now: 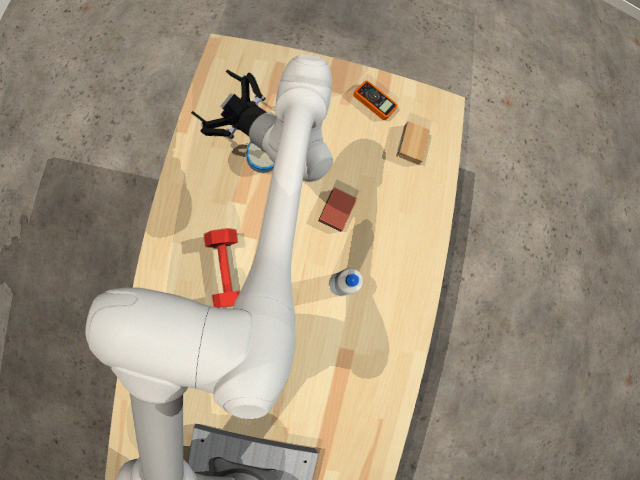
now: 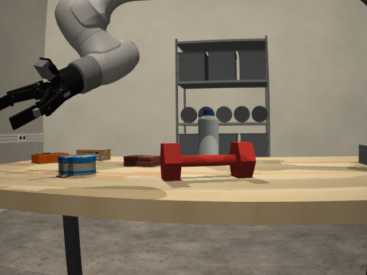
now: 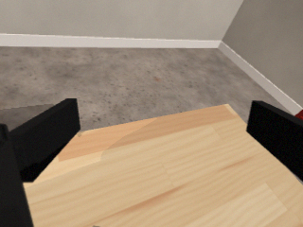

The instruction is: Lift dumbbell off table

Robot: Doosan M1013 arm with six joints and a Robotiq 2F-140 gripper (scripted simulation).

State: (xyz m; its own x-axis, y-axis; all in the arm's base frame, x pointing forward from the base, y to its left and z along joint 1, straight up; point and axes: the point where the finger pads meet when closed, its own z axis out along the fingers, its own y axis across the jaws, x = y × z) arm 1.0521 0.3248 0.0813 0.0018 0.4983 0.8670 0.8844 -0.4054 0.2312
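Now: hand 440 mm past the red dumbbell, 160 mm to the left of it and 110 mm above it.
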